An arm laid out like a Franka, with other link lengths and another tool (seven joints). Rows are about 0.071 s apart.
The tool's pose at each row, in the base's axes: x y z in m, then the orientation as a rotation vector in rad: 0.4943, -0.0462, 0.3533, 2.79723, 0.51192, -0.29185; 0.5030, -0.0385, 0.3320, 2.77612, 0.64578, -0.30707; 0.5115, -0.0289, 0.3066, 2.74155, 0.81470, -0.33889; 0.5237, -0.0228, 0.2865, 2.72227, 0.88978, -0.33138; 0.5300, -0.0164, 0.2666, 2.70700, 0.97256, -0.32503; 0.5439, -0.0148, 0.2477, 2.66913, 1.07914, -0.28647; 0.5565, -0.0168, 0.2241, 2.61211, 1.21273, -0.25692; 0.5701, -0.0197, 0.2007, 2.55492, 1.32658, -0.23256; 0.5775, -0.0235, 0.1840, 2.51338, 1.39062, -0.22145
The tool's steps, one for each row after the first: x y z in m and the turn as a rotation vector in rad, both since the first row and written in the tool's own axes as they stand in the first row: 0.0156, -0.0087, 0.0164, -0.00238, 0.00269, -0.09447; 0.0327, -0.0202, 0.0360, -0.00181, -0.00239, -0.21571; 0.0507, -0.0259, 0.0513, -0.00712, 0.00908, -0.26784; 0.0634, -0.0340, 0.0671, -0.00474, 0.02218, -0.32491; 0.0813, -0.0348, 0.0823, -0.02192, 0.05553, -0.39785; 0.0980, -0.0339, 0.1033, -0.04231, 0.08438, -0.49327; 0.1153, -0.0318, 0.1242, -0.06204, 0.10788, -0.57695; 0.1250, -0.0296, 0.1400, -0.07889, 0.11812, -0.62651
